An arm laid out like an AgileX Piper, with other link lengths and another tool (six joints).
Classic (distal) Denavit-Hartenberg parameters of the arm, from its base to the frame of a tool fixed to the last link. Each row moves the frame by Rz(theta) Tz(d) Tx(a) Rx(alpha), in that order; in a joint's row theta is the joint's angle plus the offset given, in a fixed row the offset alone. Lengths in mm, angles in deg.
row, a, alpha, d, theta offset
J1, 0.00, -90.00, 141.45, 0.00
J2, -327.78, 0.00, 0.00, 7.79
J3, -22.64, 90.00, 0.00, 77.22
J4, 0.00, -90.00, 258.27, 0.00
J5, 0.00, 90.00, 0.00, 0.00
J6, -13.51, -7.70, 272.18, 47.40
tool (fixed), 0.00, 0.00, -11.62, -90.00
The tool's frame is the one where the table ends.
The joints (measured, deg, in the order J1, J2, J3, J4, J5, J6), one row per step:
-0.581, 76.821, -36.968, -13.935, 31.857, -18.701
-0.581, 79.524, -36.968, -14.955, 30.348, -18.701
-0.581, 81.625, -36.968, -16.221, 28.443, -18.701
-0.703, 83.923, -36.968, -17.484, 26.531, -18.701
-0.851, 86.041, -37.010, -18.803, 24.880, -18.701
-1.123, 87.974, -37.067, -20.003, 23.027, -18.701
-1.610, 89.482, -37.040, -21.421, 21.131, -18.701
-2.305, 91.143, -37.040, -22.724, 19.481, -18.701
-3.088, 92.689, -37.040, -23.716, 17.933, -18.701
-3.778, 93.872, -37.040, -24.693, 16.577, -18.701
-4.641, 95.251, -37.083, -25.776, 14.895, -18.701
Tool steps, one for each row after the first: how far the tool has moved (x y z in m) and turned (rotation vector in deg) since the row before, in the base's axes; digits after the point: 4 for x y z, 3 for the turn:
0.0047, -0.0007, -0.0114, -0.588, 1.248, 0.906
0.0065, -0.0005, -0.0076, -0.667, 0.273, 1.190
0.0059, -0.0008, -0.0091, -0.588, 0.475, 1.123
0.0050, -0.0010, -0.0085, -0.607, 0.515, 1.128
0.0057, -0.0009, -0.0074, -0.411, 0.135, 1.012
0.0055, -0.0021, -0.0054, -0.490, -0.227, 1.005
0.0041, -0.0033, -0.0068, -0.399, 0.146, 0.690
0.0034, -0.0034, -0.0066, -0.166, 0.131, 0.369
0.0031, -0.0030, -0.0048, -0.181, -0.043, 0.420
0.0040, -0.0035, -0.0054, -0.103, -0.178, 0.433

